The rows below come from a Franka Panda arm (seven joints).
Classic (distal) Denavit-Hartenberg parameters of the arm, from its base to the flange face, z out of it. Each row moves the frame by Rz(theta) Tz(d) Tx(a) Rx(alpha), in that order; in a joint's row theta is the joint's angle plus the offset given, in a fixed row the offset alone. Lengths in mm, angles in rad.
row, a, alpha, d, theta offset
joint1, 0, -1.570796, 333, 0
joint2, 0, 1.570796, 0, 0
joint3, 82.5, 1.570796, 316, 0
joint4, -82.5, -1.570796, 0, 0
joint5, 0, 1.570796, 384, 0
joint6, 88, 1.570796, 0, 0
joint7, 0, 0, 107, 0
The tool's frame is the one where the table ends.
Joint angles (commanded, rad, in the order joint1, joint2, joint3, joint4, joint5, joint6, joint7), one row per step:
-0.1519, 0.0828, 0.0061, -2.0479, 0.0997, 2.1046, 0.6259
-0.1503, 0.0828, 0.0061, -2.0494, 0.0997, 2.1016, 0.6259
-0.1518, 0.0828, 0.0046, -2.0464, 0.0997, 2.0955, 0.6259
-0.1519, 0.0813, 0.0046, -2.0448, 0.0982, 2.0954, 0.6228
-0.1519, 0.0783, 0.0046, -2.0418, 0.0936, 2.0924, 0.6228
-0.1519, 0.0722, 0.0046, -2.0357, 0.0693, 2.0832, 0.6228
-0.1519, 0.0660, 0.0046, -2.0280, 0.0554, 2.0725, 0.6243
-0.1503, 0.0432, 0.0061, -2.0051, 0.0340, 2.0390, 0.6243
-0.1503, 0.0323, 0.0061, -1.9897, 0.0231, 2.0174, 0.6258
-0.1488, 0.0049, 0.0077, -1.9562, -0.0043, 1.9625, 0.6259
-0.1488, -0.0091, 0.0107, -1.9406, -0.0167, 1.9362, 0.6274
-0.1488, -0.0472, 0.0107, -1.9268, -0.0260, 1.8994, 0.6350
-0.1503, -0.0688, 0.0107, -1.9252, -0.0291, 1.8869, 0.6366
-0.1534, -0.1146, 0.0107, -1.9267, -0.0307, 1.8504, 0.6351
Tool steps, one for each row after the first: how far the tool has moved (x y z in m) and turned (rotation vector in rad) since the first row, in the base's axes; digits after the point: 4 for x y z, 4 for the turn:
-0.0006, 0.0010, -0.0009, 0.0008, 0.0044, 0.0019
-0.0007, -0.0006, -0.0001, 0.0015, 0.0074, -0.0006
-0.0005, -0.0007, 0.0015, -0.0002, 0.0044, 0.0032
-0.0003, -0.0009, 0.0043, -0.0044, 0.0019, 0.0058
-0.0005, -0.0020, 0.0096, -0.0251, 0.0020, 0.0190
-0.0005, -0.0026, 0.0157, -0.0371, 0.0006, 0.0251
-0.0011, -0.0018, 0.0362, -0.0570, -0.0089, 0.0396
-0.0015, -0.0023, 0.0476, -0.0671, -0.0120, 0.0435
-0.0044, -0.0017, 0.0739, -0.0926, -0.0144, 0.0582
-0.0065, -0.0006, 0.0868, -0.1047, -0.0159, 0.0640
-0.0145, -0.0002, 0.1112, -0.1166, -0.0291, 0.0581
-0.0196, -0.0005, 0.1227, -0.1216, -0.0390, 0.0550
-0.0328, -0.0005, 0.1432, -0.1253, -0.0461, 0.0524

